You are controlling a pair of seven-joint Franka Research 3 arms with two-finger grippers.
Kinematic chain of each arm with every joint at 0, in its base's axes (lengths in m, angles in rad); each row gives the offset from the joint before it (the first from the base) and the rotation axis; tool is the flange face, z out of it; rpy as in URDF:
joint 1: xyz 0 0 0.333 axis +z
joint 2: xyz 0 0 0 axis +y
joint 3: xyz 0 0 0.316 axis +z
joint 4: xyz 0.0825 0 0 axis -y
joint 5: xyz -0.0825 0 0.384 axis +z
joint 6: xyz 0 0 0 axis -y
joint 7: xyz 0.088 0 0 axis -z
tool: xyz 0 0 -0.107 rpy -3.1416 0 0
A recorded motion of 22 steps. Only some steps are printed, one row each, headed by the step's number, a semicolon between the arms.
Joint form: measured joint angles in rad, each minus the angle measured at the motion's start. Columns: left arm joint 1, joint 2, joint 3, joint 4, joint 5, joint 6, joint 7; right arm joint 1, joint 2, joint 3, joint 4, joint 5, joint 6, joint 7.
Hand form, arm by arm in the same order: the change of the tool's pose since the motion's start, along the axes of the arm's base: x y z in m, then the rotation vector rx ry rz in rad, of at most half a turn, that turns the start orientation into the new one. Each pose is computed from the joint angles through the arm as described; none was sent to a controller.
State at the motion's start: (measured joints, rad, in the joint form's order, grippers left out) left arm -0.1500 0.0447 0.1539 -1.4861 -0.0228 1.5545 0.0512; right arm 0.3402 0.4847 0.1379 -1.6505 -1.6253 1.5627 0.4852
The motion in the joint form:
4: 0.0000 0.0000 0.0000 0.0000 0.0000 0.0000 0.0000; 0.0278 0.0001 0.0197 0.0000 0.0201 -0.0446 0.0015
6: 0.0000 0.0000 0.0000 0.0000 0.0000 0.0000 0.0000; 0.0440 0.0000 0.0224 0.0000 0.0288 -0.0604 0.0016
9: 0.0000 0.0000 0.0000 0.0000 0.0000 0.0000 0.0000; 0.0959 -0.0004 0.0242 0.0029 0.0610 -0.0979 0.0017
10: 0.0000 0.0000 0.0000 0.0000 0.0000 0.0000 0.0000; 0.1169 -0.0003 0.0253 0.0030 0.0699 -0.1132 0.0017
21: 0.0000 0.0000 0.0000 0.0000 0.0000 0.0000 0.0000; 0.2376 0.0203 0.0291 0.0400 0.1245 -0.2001 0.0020
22: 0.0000 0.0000 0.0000 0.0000 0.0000 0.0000 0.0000; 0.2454 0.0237 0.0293 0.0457 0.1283 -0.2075 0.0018
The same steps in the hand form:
4: 0.0000 0.0000 0.0000 0.0000 0.0000 0.0000; -0.0120 0.0225 0.0003 0.0028 0.0000 -0.0032
6: 0.0000 0.0000 0.0000 0.0000 0.0000 0.0000; -0.0172 0.0320 0.0004 0.0027 0.0006 -0.0026
9: 0.0000 0.0000 0.0000 0.0000 0.0000 0.0000; -0.0330 0.0599 0.0008 0.0099 0.0047 0.0019
10: 0.0000 0.0000 0.0000 0.0000 0.0000 0.0000; -0.0398 0.0712 0.0008 0.0091 0.0060 0.0062
21: 0.0000 0.0000 0.0000 0.0000 0.0000 0.0000; -0.0765 0.1354 0.0021 0.0171 0.0056 0.0254
22: 0.0000 0.0000 0.0000 0.0000 0.0000 0.0000; -0.0787 0.1395 0.0022 0.0178 0.0049 0.0248

